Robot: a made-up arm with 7 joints. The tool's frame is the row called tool.
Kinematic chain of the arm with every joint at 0, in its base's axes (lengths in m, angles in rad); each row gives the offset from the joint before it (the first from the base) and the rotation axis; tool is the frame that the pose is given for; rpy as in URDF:
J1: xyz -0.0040 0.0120 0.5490 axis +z
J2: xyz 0.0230 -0.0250 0.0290 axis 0 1 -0.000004
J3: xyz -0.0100 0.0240 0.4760 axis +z
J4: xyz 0.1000 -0.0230 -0.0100 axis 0 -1 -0.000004
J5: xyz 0.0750 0.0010 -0.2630 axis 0 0.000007 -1
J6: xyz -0.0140 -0.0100 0.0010 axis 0 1 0.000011
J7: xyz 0.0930 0.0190 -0.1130 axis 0 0.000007 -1
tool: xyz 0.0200 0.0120 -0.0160 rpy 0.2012 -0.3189 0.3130
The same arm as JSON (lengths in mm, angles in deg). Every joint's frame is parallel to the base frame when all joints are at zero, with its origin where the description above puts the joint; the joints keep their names.
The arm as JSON. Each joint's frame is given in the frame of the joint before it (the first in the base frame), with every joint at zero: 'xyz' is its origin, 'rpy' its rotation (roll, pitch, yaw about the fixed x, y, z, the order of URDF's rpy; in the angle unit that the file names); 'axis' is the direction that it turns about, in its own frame. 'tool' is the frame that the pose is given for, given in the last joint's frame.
{
  "units": {
    "length": "mm",
    "angle": "deg"
  },
  "joints": [
    {
      "name": "J1",
      "type": "revolute",
      "origin": {
        "xyz": [
          -4.0,
          12.0,
          549.0
        ],
        "rpy": [
          0.0,
          0.0,
          0.0
        ]
      },
      "axis": "+z"
    },
    {
      "name": "J2",
      "type": "revolute",
      "origin": {
        "xyz": [
          23.0,
          -25.0,
          29.0
        ],
        "rpy": [
          0.0,
          0.0,
          0.0
        ]
      },
      "axis": "+y"
    },
    {
      "name": "J3",
      "type": "revolute",
      "origin": {
        "xyz": [
          -10.0,
          24.0,
          476.0
        ],
        "rpy": [
          0.0,
          0.0,
          0.0
        ]
      },
      "axis": "+z"
    },
    {
      "name": "J4",
      "type": "revolute",
      "origin": {
        "xyz": [
          100.0,
          -23.0,
          -10.0
        ],
        "rpy": [
          0.0,
          0.0,
          0.0
        ]
      },
      "axis": "-y"
    },
    {
      "name": "J5",
      "type": "revolute",
      "origin": {
        "xyz": [
          75.0,
          1.0,
          -263.0
        ],
        "rpy": [
          0.0,
          0.0,
          0.0
        ]
      },
      "axis": "-z"
    },
    {
      "name": "J6",
      "type": "revolute",
      "origin": {
        "xyz": [
          -14.0,
          -10.0,
          1.0
        ],
        "rpy": [
          0.0,
          0.0,
          0.0
        ]
      },
      "axis": "+y"
    },
    {
      "name": "J7",
      "type": "revolute",
      "origin": {
        "xyz": [
          93.0,
          19.0,
          -113.0
        ],
        "rpy": [
          0.0,
          0.0,
          0.0
        ]
      },
      "axis": "-z"
    }
  ],
  "tool": {
    "origin": {
      "xyz": [
        20.0,
        12.0,
        -16.0
      ],
      "rpy": [
        11.53,
        -18.27,
        17.93
      ]
    }
  }
}

